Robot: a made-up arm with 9 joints.
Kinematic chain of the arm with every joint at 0, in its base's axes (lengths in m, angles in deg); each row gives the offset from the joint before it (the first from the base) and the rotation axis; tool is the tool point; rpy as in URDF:
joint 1: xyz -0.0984 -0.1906 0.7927 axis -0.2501 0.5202 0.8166
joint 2: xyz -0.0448 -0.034 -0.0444 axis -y
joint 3: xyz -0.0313 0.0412 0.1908 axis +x
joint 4: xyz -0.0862 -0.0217 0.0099 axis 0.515 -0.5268 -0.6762
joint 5: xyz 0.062 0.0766 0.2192 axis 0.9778 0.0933 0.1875
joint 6: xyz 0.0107 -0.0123 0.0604 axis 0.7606 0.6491 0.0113
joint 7: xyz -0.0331 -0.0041 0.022 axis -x
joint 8: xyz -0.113 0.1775 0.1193 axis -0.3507 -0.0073 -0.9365
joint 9: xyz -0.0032 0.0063 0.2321 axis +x
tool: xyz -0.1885 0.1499 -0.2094 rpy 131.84 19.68 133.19
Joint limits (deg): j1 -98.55..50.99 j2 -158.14..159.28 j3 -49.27..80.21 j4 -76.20..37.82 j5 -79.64..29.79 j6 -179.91..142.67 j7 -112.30..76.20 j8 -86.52..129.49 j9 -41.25..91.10
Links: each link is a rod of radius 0.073 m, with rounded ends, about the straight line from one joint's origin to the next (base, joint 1, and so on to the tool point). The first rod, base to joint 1, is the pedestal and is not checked.
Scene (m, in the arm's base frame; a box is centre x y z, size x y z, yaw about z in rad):
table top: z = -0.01
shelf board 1: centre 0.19 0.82 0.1 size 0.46 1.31 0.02 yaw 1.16
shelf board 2: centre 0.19 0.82 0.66 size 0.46 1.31 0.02 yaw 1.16
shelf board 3: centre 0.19 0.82 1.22 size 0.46 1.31 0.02 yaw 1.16
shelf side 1: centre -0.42 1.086 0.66 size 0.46 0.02 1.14 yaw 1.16
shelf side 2: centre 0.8 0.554 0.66 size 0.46 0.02 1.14 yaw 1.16
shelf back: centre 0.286 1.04 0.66 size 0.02 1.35 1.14 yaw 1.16
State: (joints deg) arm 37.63 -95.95 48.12 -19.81 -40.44 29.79 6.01 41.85 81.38
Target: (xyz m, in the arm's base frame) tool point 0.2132 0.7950 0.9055
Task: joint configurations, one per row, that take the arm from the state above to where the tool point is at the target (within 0.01 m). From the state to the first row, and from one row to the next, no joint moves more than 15 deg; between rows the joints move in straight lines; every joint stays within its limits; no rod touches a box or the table.
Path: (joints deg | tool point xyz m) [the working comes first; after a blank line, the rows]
Joints at the target: 43.29 -74.40 36.33 -37.49 -43.24 25.61 5.48 33.51 90.43
Straight joint move there: touches shelf board 2.

1: 23.93 -97.42 41.42 -8.28 -44.42 24.72 8.05 54.32 72.31 | 0.4451 0.4474 0.4106
2: 10.22 -98.90 34.71 3.24 -48.41 19.65 10.09 66.80 63.23 | 0.4005 0.3043 0.4267
3: -3.48 -100.37 28.01 14.77 -52.39 14.58 12.14 79.27 54.16 | 0.3647 0.1245 0.4362
4: -17.19 -101.84 21.31 26.29 -56.38 9.50 14.18 91.75 45.08 | 0.3309 -0.0735 0.4628
5: -30.89 -103.32 14.60 37.82 -60.36 4.43 16.22 104.22 36.01 | 0.2863 -0.2659 0.5176
6: -20.64 -98.97 21.72 25.35 -59.32 5.30 18.68 93.23 41.81 | 0.2785 -0.0988 0.5103
7: -10.39 -94.62 28.84 12.88 -58.27 6.18 21.14 82.23 47.61 | 0.2463 0.0728 0.5446
8: -0.14 -90.28 35.96 0.41 -57.23 7.05 23.59 71.23 53.41 | 0.1926 0.2313 0.6244
9: 10.12 -85.93 43.08 -12.06 -56.19 7.92 26.05 60.23 59.21 | 0.1254 0.3582 0.7477
10: 20.37 -81.59 50.20 -24.54 -55.14 8.79 28.51 49.23 65.02 | 0.0578 0.4383 0.9055
11: 31.83 -77.99 43.26 -31.01 -49.19 17.20 16.99 41.37 77.72 | 0.1430 0.6289 0.9620
12: 43.29 -74.40 36.33 -37.49 -43.24 25.61 5.48 33.51 90.43 | 0.2133 0.7950 0.9055

